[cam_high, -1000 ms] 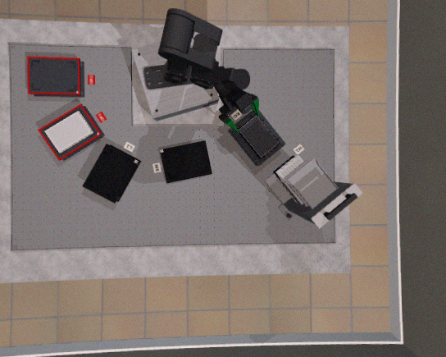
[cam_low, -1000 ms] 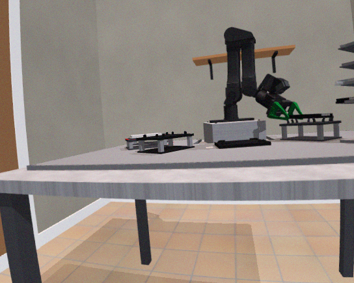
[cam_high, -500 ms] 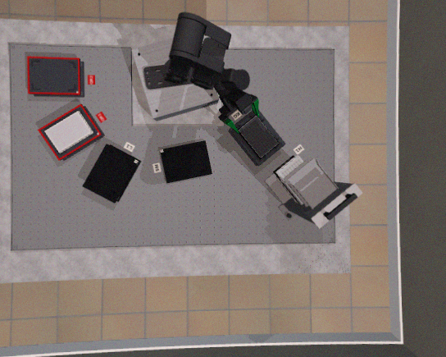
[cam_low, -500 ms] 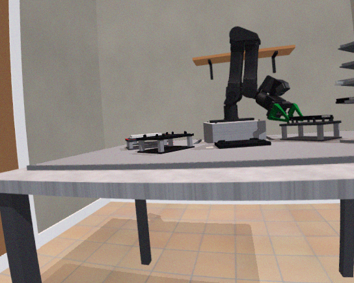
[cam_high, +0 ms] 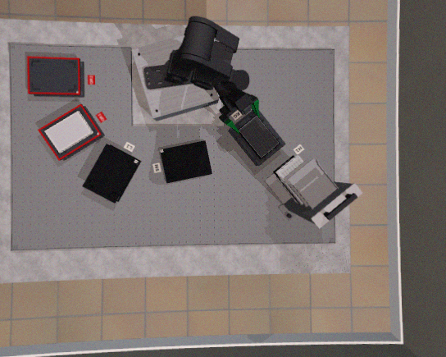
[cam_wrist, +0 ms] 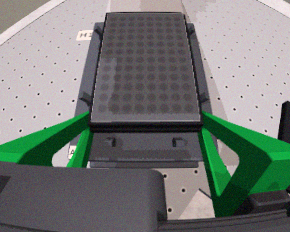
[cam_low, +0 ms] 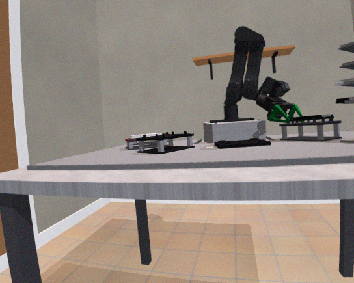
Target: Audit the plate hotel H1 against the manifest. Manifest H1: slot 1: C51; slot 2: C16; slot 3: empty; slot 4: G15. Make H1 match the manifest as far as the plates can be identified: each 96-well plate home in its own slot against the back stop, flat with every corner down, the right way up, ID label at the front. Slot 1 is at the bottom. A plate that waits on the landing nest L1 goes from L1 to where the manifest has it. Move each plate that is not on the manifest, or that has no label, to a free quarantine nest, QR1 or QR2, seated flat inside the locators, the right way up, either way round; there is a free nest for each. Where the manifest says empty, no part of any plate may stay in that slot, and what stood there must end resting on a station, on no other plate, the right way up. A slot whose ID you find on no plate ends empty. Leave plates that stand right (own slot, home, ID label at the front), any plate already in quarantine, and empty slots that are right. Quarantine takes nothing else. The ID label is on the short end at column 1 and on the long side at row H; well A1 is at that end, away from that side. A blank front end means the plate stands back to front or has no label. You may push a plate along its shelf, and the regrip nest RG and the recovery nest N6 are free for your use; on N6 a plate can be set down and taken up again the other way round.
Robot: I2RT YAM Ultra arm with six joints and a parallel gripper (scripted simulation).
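The regrip nest RG is 50 mm ahead of my hand, 30 mm to the left of it and 10 mm below it. The rest, counted from my hand: recovery nest N6: 90 mm ahead, 230 mm to the right, 60 mm below; H1 tag: 110 mm ahead, 180 mm to the left, 70 mm below; landing nest L1: 100 mm ahead, 480 mm to the right, 20 mm below.
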